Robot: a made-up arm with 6 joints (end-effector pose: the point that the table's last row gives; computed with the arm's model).
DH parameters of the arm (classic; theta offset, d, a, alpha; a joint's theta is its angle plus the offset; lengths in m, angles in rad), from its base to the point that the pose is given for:
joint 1: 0 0.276 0 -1.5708
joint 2: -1.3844 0 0.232 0
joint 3: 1.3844 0 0.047 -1.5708
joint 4: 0 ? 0 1.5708
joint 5: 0 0 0.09 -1.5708
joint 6: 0 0.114 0 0
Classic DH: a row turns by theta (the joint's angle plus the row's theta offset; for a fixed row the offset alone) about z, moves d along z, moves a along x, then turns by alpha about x.
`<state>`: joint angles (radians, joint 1 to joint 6).
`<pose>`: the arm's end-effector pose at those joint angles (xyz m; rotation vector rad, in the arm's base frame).
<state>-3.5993 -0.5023 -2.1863 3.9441 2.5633 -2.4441</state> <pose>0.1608 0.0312 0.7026 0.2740 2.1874 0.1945</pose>
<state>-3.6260 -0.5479 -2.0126 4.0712 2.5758 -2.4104</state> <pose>0.1424 0.0492 0.6959 0.1484 2.1268 0.1372</pose>
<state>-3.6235 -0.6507 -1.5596 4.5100 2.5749 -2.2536</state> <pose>0.0813 0.1091 0.6376 -0.2908 1.9796 -0.0139</pose>
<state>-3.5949 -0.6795 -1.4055 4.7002 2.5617 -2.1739</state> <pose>0.0554 0.1262 0.6014 -0.4758 1.9313 -0.0673</pose>
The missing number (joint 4, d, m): 0.206
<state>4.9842 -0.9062 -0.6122 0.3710 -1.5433 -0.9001</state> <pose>-0.0476 0.0135 0.5995 0.0040 -0.3935 0.9262</pose>
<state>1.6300 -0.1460 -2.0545 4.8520 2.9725 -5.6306</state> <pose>0.1020 0.0846 0.5977 2.2215 -0.4145 0.4954</pose>
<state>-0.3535 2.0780 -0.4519 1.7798 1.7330 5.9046</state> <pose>-0.0523 0.1518 0.0697 0.1585 2.1009 1.5403</pose>
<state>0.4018 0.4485 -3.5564 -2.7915 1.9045 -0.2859</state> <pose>-0.0089 -0.0549 0.7223 0.9413 -1.6325 0.3094</pose>
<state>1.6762 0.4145 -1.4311 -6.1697 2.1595 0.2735</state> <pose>-0.0442 0.2620 0.2705 1.6101 1.3631 -0.8793</pose>
